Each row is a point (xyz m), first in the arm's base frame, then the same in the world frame.
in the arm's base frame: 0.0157 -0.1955 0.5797
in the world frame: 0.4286 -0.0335 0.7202
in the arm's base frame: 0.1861 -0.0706 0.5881
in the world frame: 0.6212 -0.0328 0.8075
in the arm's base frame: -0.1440 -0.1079 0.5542
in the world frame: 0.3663 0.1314 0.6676
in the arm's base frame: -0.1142 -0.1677 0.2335
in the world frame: 0.4767 0.0660 0.3662
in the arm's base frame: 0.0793 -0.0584 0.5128
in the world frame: 0.5762 0.0401 0.7080
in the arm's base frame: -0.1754 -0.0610 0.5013
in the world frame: 0.3882 0.1878 0.6195
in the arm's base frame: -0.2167 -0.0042 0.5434
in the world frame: 0.3723 0.2580 0.6586
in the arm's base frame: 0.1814 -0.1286 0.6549
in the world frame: 0.5610 -0.0770 0.8550
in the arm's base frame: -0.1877 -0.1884 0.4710
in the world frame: 0.3210 0.0921 0.5594
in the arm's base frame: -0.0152 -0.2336 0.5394
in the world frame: 0.3999 -0.0460 0.6650
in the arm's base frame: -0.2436 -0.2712 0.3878
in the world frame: 0.2653 0.0582 0.4469
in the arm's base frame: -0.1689 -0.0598 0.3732
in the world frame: 0.4419 0.1852 0.5031
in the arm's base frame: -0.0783 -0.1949 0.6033
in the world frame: 0.3496 0.0223 0.7137
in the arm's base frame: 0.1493 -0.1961 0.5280
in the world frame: 0.5479 -0.1125 0.7127
